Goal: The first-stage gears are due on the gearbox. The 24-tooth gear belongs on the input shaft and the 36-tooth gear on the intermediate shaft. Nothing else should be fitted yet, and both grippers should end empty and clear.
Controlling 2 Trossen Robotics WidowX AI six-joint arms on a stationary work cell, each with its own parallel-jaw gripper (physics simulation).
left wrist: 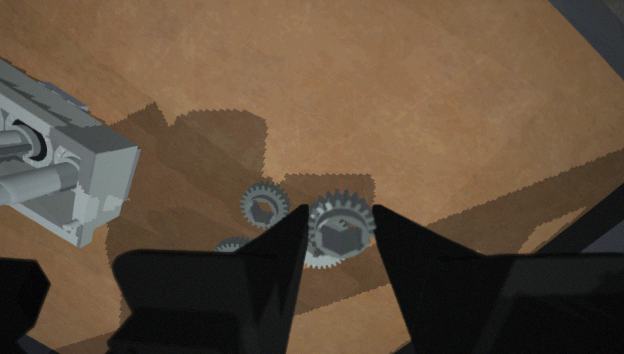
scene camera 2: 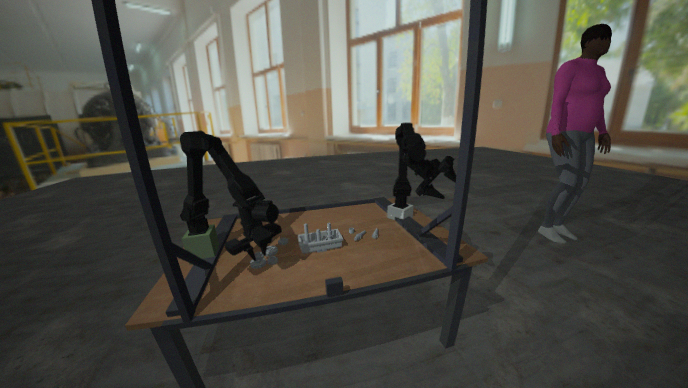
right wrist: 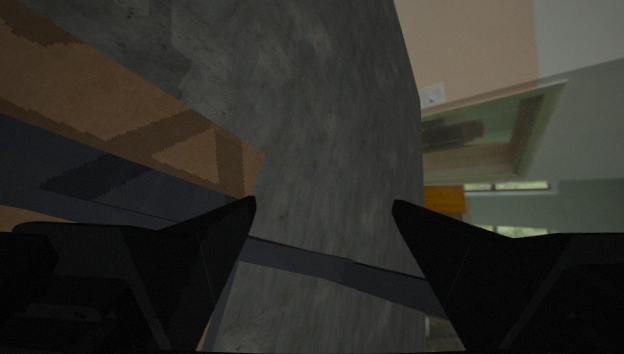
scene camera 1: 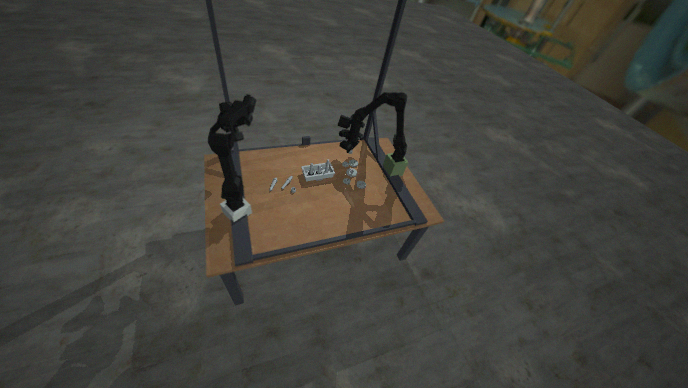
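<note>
My left gripper is shut on a small grey gear with a square bore and holds it a little above the table. Other loose gears lie on the wood below it, one partly hidden under the held gear. The grey gearbox, with upright shafts, stands mid-table, to the left of the gears in scene camera 1. My right gripper is open and empty, raised high beyond the table edge over the floor.
Two loose shafts and a small part lie left of the gearbox in scene camera 1. A dark frame rail borders the table, with tall posts and a small dark block on the rail.
</note>
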